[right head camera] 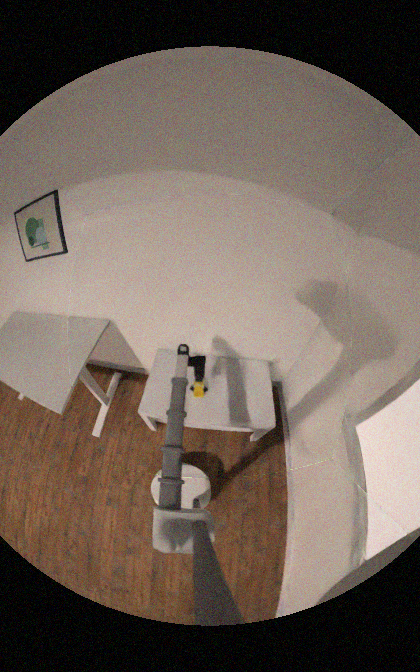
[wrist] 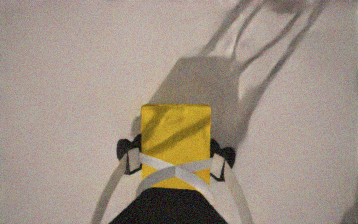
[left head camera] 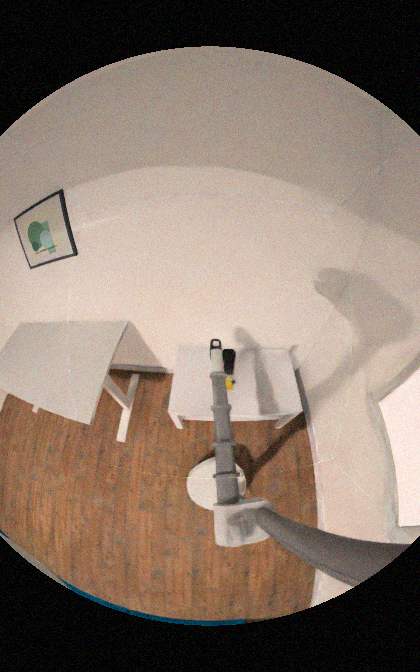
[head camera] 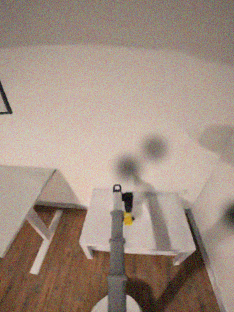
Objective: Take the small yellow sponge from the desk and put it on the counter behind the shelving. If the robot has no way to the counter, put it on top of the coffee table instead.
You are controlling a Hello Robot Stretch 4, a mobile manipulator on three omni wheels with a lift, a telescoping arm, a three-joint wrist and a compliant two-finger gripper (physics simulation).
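Frame: origin at the robot's base, x ahead, y left, z up, level; centimetres.
Seen in the pictures: gripper, fingertip midpoint: [wrist: 176,149] [head camera: 127,219].
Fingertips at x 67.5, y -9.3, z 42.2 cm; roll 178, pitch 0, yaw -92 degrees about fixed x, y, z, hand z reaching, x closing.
A point is followed by its place in that frame.
The yellow sponge [head camera: 128,218] {y -9.6, x 66.2, z 46.9 cm} [left head camera: 229,383] [right head camera: 199,389] [wrist: 176,130] {y -9.0, x 70.4, z 46.9 cm} is a small block between the two fingertips of my gripper [wrist: 176,149] {y -9.3, x 67.5, z 42.2 cm}, which is shut on it. Both black fingertips press its sides in the wrist view. The sponge is over the white coffee table [head camera: 175,215] {y -53.0, x 70.3, z 42.3 cm} [left head camera: 287,390] [right head camera: 262,400]. Its shadow lies close beside it on the white top in the wrist view; whether its underside touches the top is hidden. The desk and the counter behind shelving cannot be made out for certain.
A larger table [head camera: 20,195] {y 78.1, x 70.7, z 69.2 cm} [left head camera: 65,365] [right head camera: 45,355] with a pale top and white legs stands left of the coffee table. Walls rise behind and to the right. A framed picture [left head camera: 45,232] [right head camera: 40,230] hangs at the left. My grey arm [head camera: 117,250] {y -0.3, x 30.3, z 84.2 cm} [left head camera: 223,435] [right head camera: 175,430] reaches across the coffee table.
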